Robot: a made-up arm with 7 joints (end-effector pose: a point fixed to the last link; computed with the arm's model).
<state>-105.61 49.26 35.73 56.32 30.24 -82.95 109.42</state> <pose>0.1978 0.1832 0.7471 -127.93 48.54 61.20</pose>
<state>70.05 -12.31 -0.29 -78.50 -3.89 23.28 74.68</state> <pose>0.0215 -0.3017 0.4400 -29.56 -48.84 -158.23</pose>
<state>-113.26 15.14 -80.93 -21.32 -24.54 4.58 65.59</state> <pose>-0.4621 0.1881 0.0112 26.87 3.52 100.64</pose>
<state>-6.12 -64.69 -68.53 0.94 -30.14 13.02 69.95</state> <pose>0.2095 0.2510 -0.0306 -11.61 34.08 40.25</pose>
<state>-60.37 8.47 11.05 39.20 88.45 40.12 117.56</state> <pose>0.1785 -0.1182 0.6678 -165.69 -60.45 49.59</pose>
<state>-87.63 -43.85 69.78 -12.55 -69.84 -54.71 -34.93</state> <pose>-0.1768 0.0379 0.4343 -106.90 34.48 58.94</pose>
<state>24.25 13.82 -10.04 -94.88 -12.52 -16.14 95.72</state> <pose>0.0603 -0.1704 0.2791 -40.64 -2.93 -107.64</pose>
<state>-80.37 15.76 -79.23 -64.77 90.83 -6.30 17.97</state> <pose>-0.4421 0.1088 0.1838 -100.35 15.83 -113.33</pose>
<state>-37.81 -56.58 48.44 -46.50 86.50 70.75 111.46</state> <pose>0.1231 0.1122 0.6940 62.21 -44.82 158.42</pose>
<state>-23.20 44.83 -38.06 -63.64 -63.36 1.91 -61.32</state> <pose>0.4416 0.3710 0.6825 137.65 -23.82 -11.12</pose>
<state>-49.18 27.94 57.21 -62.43 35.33 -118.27 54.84</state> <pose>-0.1925 -0.1271 0.5899 18.38 27.96 17.08</pose>
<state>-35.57 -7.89 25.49 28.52 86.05 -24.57 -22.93</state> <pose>0.3494 0.1901 0.4405 8.41 -7.64 -41.59</pose>
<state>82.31 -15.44 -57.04 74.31 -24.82 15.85 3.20</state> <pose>0.6848 0.3390 0.2346 49.84 -18.62 0.70</pose>
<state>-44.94 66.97 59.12 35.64 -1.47 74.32 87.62</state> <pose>0.2663 -0.0190 0.6510 140.69 -54.68 143.25</pose>
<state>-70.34 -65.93 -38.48 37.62 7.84 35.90 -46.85</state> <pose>-0.2884 -0.0226 0.1694 74.96 49.94 121.75</pose>
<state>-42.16 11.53 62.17 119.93 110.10 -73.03 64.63</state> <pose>-0.1293 0.2497 0.9571 -131.65 -32.40 -23.39</pose>
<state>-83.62 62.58 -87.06 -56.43 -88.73 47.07 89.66</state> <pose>0.0775 0.6952 0.4189 65.91 14.86 -18.87</pose>
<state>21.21 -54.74 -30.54 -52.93 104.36 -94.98 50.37</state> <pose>0.3334 0.2272 0.6594 -89.94 49.97 160.21</pose>
